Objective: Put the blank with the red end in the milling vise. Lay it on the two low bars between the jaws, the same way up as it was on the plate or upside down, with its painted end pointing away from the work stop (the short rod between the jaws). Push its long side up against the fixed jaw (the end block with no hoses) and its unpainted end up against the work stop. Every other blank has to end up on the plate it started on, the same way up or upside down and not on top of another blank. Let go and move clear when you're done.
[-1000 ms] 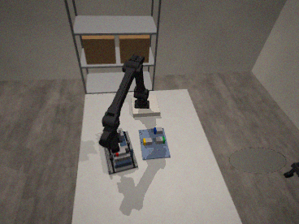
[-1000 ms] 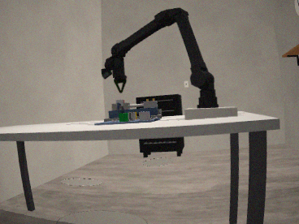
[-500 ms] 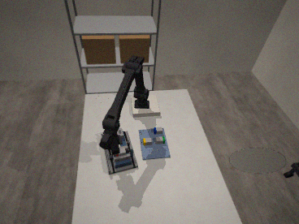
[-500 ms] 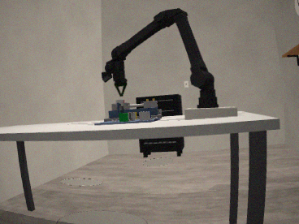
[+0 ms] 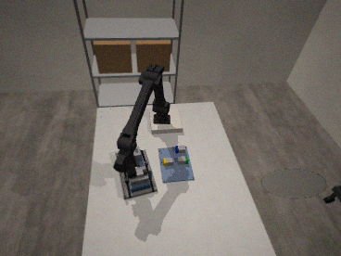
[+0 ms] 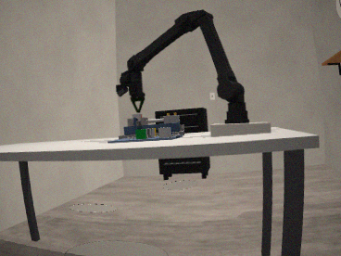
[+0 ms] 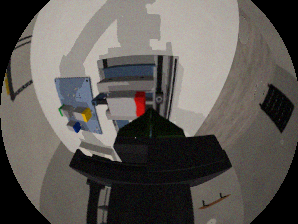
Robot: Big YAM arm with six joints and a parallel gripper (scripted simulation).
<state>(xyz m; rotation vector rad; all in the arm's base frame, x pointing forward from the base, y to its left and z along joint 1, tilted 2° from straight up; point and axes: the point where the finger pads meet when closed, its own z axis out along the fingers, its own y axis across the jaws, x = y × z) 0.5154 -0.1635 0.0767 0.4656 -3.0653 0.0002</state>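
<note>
My gripper is now 10 mm past the red-ended blank, 40 mm to the right of it and 40 mm above it. From my hand the other things lie so: yellow-ended blank (160 mm behind, 210 mm to the left, 110 mm below); then green-ended blank (170 mm behind, 300 mm to the left, 110 mm below); then blue plate (160 mm behind, 260 mm to the left, 130 mm below).
</note>
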